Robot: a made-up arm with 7 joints. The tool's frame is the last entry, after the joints. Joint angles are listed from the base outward.
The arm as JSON. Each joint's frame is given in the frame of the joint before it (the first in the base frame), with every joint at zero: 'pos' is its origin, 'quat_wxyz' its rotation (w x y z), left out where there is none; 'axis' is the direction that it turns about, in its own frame. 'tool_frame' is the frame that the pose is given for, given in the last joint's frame.
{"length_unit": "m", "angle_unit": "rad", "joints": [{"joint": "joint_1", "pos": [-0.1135, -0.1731, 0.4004], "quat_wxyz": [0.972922, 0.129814, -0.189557, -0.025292], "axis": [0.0, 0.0, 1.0]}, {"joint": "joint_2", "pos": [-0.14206, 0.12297, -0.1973], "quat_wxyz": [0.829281, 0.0, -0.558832, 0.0], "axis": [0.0, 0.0, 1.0]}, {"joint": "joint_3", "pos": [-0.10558, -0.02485, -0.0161], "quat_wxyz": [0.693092, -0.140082, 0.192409, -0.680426], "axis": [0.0, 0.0, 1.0]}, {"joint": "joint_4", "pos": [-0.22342, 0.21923, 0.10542], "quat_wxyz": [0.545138, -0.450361, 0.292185, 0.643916], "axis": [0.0, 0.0, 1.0]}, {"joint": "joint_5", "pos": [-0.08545, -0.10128, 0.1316], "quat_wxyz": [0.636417, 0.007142, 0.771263, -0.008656], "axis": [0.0, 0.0, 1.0]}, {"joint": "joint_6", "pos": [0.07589, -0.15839, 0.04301], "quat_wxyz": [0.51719, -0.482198, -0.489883, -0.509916], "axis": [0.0, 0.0, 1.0]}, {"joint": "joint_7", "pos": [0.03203, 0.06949, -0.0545], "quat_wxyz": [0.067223, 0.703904, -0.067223, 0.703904], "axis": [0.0, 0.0, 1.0]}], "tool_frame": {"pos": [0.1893, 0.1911, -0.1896], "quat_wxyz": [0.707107, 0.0, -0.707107, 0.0]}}
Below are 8 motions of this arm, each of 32 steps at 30 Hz.
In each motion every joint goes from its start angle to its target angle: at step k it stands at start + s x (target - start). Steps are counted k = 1, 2, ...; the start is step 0. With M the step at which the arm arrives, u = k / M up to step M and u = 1 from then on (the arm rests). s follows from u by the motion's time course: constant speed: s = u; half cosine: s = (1 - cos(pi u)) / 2; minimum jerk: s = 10 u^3 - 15 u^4 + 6 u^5.
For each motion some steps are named. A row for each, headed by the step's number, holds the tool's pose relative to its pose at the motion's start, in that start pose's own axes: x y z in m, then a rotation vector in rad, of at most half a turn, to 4 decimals.
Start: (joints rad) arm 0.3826 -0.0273 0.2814 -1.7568 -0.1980 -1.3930 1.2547
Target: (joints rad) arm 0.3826 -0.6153 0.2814 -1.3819 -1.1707 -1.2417 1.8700
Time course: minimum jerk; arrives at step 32
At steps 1, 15, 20, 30, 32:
1: 0.0002 0.0001 0.0001 0.0003 -0.0001 -0.0004
15: 0.2787 0.0736 0.2478 0.4964 -0.1391 -0.4890
20: 0.4250 0.0112 0.4436 0.8301 -0.2450 -0.7616
30: 0.5166 -0.1176 0.6243 1.1497 -0.3439 -0.9997
32: 0.5171 -0.1188 0.6257 1.1523 -0.3447 -1.0016

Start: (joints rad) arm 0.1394 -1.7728 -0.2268 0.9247 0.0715 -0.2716 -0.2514
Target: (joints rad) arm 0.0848 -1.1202 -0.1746 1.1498 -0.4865 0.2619 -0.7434
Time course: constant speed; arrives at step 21
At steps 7, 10, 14, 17, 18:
7: 0.0520 -0.0147 -0.0315 -0.4785 0.2741 -0.2517
10: 0.0702 -0.0254 -0.0409 -0.6839 0.3972 -0.3504
14: 0.0921 -0.0406 -0.0482 -0.9558 0.5683 -0.4728
17: 0.1080 -0.0510 -0.0499 -1.1574 0.7026 -0.5571
18: 0.1135 -0.0541 -0.0498 -1.2240 0.7487 -0.5837

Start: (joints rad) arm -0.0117 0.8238 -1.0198 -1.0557 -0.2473 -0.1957 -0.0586
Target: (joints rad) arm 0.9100 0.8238 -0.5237 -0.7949 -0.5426 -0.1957 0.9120
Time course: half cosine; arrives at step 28
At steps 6, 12, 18, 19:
6: -0.0163 -0.0272 0.0621 0.0951 0.1271 0.1205
12: -0.0124 -0.1177 0.2255 0.3274 0.4853 0.3925
18: 0.0827 -0.2383 0.3960 0.5552 0.9582 0.6465
19: 0.1046 -0.2554 0.4173 0.5830 1.0330 0.6786

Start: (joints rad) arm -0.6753 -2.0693 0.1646 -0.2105 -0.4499 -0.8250 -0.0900
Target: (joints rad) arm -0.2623 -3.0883 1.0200 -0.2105 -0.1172 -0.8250 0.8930
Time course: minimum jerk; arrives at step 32
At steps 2, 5, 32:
2: 0.0001 0.0006 0.0005 0.0033 -0.0003 -0.0001
5: 0.0014 0.0079 0.0069 0.0441 -0.0038 -0.0018
32: 0.0062 0.0974 0.2622 1.3325 -0.2928 0.0739

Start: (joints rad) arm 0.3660 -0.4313 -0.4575 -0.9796 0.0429 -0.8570 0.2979
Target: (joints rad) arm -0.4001 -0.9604 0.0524 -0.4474 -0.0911 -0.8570 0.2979
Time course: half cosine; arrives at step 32
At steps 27, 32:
27: -0.0578 -0.0627 -0.0013 0.4091 -0.1796 0.1049
32: -0.0632 -0.0704 -0.0047 0.4311 -0.1887 0.1290

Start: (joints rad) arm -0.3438 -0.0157 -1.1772 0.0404 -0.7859 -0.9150 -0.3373
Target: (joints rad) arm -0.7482 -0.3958 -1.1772 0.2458 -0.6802 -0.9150 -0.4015
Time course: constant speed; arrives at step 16
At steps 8, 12, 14, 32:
8: -0.0446 -0.0304 -0.0621 0.1140 -0.3080 -0.0810
12: -0.0631 -0.0430 -0.1007 0.1662 -0.4705 -0.1065
14: -0.0707 -0.0488 -0.1216 0.1909 -0.5535 -0.1155
32: -0.0770 -0.0543 -0.1434 0.2148 -0.6376 -0.1218

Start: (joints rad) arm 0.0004 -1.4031 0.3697 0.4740 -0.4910 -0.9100 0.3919
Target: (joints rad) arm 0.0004 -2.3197 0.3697 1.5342 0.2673 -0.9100 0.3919
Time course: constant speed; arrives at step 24
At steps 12, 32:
12: -0.1084 -0.1438 0.1193 0.6125 -0.1198 0.5697
32: -0.1202 -0.2694 0.1696 1.1761 0.0235 1.0295

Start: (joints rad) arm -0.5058 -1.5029 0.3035 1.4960 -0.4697 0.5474 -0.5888
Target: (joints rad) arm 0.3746 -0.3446 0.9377 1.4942 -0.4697 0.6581 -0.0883
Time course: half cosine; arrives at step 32
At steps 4, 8, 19, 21, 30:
4: 0.0185 0.0111 0.0149 0.0114 0.0863 -0.0089
8: 0.0791 0.0434 0.0448 0.0334 0.3314 -0.0344
19: 0.3221 0.2308 -0.1027 -0.1153 1.4110 -0.1646
21: 0.3244 0.2693 -0.1710 -0.1965 1.5882 -0.1897
30: 0.2174 0.3582 -0.3742 -0.5318 2.0243 -0.2554

